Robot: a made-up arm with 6 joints. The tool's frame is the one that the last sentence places. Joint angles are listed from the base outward.
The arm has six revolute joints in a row. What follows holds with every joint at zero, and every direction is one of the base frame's. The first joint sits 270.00 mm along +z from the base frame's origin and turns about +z. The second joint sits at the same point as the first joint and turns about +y. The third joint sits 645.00 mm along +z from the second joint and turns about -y. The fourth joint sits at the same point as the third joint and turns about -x. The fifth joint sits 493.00 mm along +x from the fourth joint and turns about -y. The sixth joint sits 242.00 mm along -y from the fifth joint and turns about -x. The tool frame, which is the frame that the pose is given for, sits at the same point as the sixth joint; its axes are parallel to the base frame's.
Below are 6 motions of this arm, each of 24 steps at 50 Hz.
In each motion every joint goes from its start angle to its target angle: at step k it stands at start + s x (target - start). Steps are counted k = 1, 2, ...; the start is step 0. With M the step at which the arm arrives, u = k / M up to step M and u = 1 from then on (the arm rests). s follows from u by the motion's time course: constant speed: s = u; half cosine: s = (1 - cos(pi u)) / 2; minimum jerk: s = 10 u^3 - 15 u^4 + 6 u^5.
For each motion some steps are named. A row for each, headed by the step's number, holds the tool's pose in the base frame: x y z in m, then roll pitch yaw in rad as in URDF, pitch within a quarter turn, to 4 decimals.
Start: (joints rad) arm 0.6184 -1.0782 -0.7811 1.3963 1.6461 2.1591
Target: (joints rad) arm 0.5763 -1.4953 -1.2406 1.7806 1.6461 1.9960
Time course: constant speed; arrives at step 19
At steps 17, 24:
17: -0.2105 -0.0893 0.7037 2.4492 0.1827 2.1817
24: -0.2167 -0.0807 0.6719 2.4720 0.2217 2.1681

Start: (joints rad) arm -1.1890 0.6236 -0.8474 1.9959 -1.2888 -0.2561
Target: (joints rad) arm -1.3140 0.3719 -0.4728 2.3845 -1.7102 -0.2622
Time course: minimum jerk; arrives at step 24
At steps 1, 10, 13, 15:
1: 0.3330 -0.5616 0.3252 -2.7915 0.2392 -2.3103
10: 0.3464 -0.5969 0.4199 -2.6160 -0.0352 -2.2297
13: 0.3493 -0.6116 0.4871 -2.5084 -0.2370 -2.2202
15: 0.3490 -0.6170 0.5307 -2.4378 -0.3697 -2.2329

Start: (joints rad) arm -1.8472 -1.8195 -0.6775 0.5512 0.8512 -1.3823
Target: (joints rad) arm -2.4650 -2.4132 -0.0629 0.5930 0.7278 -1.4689
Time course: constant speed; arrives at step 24
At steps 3, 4, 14, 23, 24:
3: 0.0148 0.6335 0.5745 -1.4942 -0.9573 0.4687
4: 0.0390 0.6521 0.5595 -1.5453 -0.9244 0.4848
14: 0.3096 0.7601 0.3469 -1.8838 -0.5514 0.4683
23: 0.5344 0.7155 0.0772 -2.0638 -0.1852 0.3132
24: 0.5543 0.7025 0.0443 -2.0809 -0.1438 0.2915

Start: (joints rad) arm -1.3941 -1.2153 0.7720 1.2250 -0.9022 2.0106
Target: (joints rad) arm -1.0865 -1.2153 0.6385 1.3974 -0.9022 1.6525
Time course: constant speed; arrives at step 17
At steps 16, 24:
16: -0.4773 0.8502 0.8986 -1.3000 -0.6879 -2.7279
24: -0.4891 0.8401 0.9013 -1.2893 -0.6855 -2.7130

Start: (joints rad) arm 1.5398 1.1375 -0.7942 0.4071 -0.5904 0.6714
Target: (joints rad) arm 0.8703 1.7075 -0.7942 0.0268 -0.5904 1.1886
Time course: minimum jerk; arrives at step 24
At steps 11, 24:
11: 0.3475 0.3107 -0.0464 2.1020 0.3891 -1.7371
24: 0.3444 0.0332 -0.1175 1.9315 0.0497 -2.2564

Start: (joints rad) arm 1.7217 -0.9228 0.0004 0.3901 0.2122 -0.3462
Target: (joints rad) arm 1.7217 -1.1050 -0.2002 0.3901 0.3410 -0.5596
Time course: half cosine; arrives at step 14
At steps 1, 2, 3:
1: 0.2650 -0.2541 1.1068 -0.1989 -1.1144 1.9058
2: 0.2654 -0.2563 1.1032 -0.1958 -1.1178 1.9113
3: 0.2659 -0.2600 1.0973 -0.1910 -1.1233 1.9201

